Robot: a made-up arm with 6 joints. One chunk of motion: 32 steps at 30 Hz.
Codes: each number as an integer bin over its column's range. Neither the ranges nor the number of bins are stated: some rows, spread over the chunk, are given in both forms.
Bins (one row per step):
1: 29 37 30 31 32 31
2: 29 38 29 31 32 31
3: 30 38 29 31 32 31
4: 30 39 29 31 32 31
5: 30 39 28 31 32 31
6: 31 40 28 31 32 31
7: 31 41 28 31 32 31
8: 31 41 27 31 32 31
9: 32 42 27 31 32 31
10: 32 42 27 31 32 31
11: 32 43 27 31 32 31
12: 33 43 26 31 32 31
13: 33 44 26 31 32 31
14: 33 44 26 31 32 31
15: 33 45 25 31 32 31
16: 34 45 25 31 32 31
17: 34 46 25 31 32 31
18: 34 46 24 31 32 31
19: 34 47 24 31 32 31
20: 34 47 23 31 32 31
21: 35 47 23 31 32 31
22: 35 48 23 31 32 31
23: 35 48 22 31 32 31
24: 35 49 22 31 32 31
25: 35 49 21 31 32 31
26: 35 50 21 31 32 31
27: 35 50 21 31 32 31
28: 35 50 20 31 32 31
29: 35 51 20 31 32 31
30: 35 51 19 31 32 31
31: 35 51 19 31 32 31
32: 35 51 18 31 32 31
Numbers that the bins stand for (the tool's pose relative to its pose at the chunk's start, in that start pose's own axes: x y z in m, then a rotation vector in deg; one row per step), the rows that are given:
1: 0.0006 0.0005 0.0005 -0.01 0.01 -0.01
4: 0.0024 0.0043 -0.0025 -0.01 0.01 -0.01
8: 0.0041 0.0081 -0.0086 -0.01 0.01 -0.01
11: 0.0059 0.0119 -0.0086 -0.01 0.01 -0.01
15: 0.0076 0.0157 -0.0146 -0.01 0.01 -0.01
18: 0.0094 0.0176 -0.0176 -0.01 0.01 -0.01
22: 0.0111 0.0214 -0.0206 -0.01 0.01 -0.01
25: 0.0111 0.0233 -0.0267 -0.01 0.01 -0.01
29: 0.0111 0.0271 -0.0297 -0.01 0.01 -0.01
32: 0.0111 0.0271 -0.0357 -0.01 0.01 -0.01
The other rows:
2: 0.0006 0.0024 -0.0025 -0.01 0.01 -0.01
3: 0.0024 0.0024 -0.0025 -0.01 0.01 -0.01
5: 0.0024 0.0043 -0.0056 -0.01 0.01 -0.01
6: 0.0041 0.0062 -0.0056 -0.01 0.01 -0.01
7: 0.0041 0.0081 -0.0056 -0.01 0.01 -0.01
9: 0.0059 0.0100 -0.0086 -0.01 0.01 -0.01
10: 0.0059 0.0100 -0.0086 -0.01 0.01 -0.01
12: 0.0076 0.0119 -0.0116 -0.01 0.01 -0.01
13: 0.0076 0.0138 -0.0116 -0.01 0.01 -0.01
14: 0.0076 0.0138 -0.0116 -0.01 0.01 -0.01
16: 0.0094 0.0157 -0.0146 -0.01 0.01 -0.01
17: 0.0094 0.0176 -0.0146 -0.01 0.01 -0.01
19: 0.0094 0.0195 -0.0176 -0.01 0.01 -0.01
20: 0.0094 0.0195 -0.0206 -0.01 0.01 -0.01
21: 0.0111 0.0195 -0.0206 -0.01 0.01 -0.01
23: 0.0111 0.0214 -0.0237 -0.01 0.01 -0.01
24: 0.0111 0.0233 -0.0237 -0.01 0.01 -0.01
26: 0.0111 0.0252 -0.0267 -0.01 0.01 -0.01
27: 0.0111 0.0252 -0.0267 -0.01 0.01 -0.01
28: 0.0111 0.0252 -0.0297 -0.01 0.01 -0.01
30: 0.0111 0.0271 -0.0327 -0.01 0.01 -0.01
31: 0.0111 0.0271 -0.0327 -0.01 0.01 -0.01

